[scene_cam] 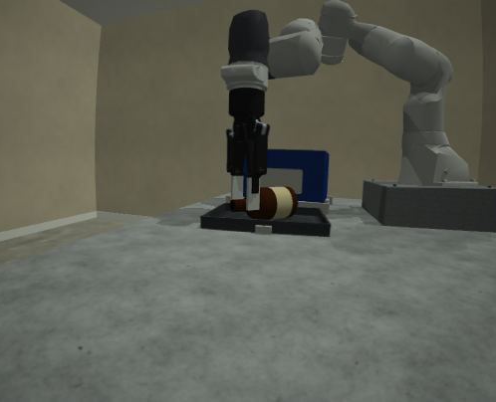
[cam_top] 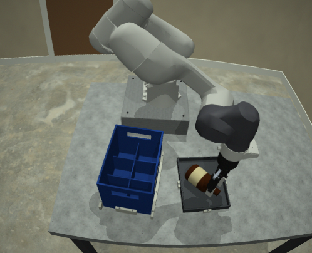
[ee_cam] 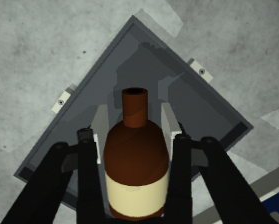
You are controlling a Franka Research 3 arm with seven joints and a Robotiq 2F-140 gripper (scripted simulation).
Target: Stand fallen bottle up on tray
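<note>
My hand is 4 cm past the brown bottle, 3 cm to the left of it and 2 cm above it. From my hand the other things lie so: blue crate: 30 cm to the right, 11 cm behind, 2 cm above; then dark grey tray: 5 cm below, 5 cm behind, 2 cm to the right.
</note>
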